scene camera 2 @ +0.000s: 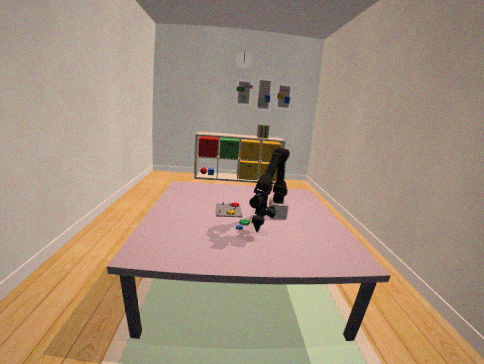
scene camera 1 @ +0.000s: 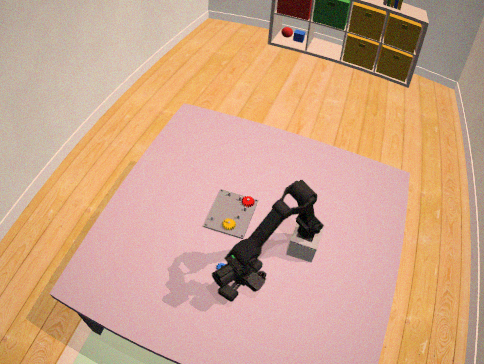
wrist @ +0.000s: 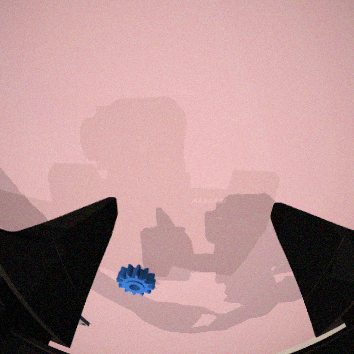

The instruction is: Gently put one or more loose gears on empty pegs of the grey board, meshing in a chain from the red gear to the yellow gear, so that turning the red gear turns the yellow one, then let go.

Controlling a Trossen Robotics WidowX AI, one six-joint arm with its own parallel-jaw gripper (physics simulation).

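Seen in the pictures: gripper, between the fingertips: (scene camera 2: 258, 228) (scene camera 1: 239, 288) (wrist: 198, 208); arm's base, origin of its link: (scene camera 2: 278, 201) (scene camera 1: 306, 232).
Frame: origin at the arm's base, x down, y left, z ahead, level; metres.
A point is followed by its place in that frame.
The grey board (scene camera 1: 224, 208) {x 0.098, y -0.045, z 0.360 m} (scene camera 2: 223, 210) {x 0.098, y -0.011, z 0.361 m} lies flat with several empty pegs. The red gear (scene camera 1: 248, 201) {x 0.081, y -0.110, z 0.280 m} (scene camera 2: 235, 204) {x 0.083, y -0.100, z 0.282 m} sits near its back right corner, the yellow gear (scene camera 1: 229, 224) {x 0.081, y 0.032, z 0.303 m} (scene camera 2: 231, 212) {x 0.082, y 0.048, z 0.306 m} near its front edge. A loose blue gear (scene camera 1: 220, 266) {x 0.096, y 0.220, z 0.258 m} (scene camera 2: 239, 227) {x 0.092, y 0.234, z 0.253 m} (wrist: 136, 280) {x 0.090, y 0.226, z 0.242 m} lies flat on the table. A larger loose green gear (scene camera 1: 233, 256) {x 0.091, y 0.159, z 0.230 m} (scene camera 2: 244, 222) {x 0.090, y 0.166, z 0.222 m} lies behind it, mostly hidden by the arm in scene camera 1. My gripper (wrist: 198, 208) {x 0.059, y 0.295, z 0.149 m} is wide open and empty, above the table to the right of the blue gear in the scene views. In the wrist view the blue gear shows beside the left finger.
The pink table (scene camera 1: 165, 150) {x 0.105, y -0.244, z 0.766 m} (scene camera 2: 170, 250) {x 0.106, y 0.508, z 0.586 m} carries the board, the gears and the arm's grey base block (scene camera 1: 303, 250) {x 0.039, y 0.057, z -0.013 m} (scene camera 2: 279, 210) {x 0.041, y 0.057, z -0.005 m}. The arm's shadow falls across the table around the blue gear. A shelf unit (scene camera 1: 270, 25) (scene camera 2: 195, 155) stands far behind the table.
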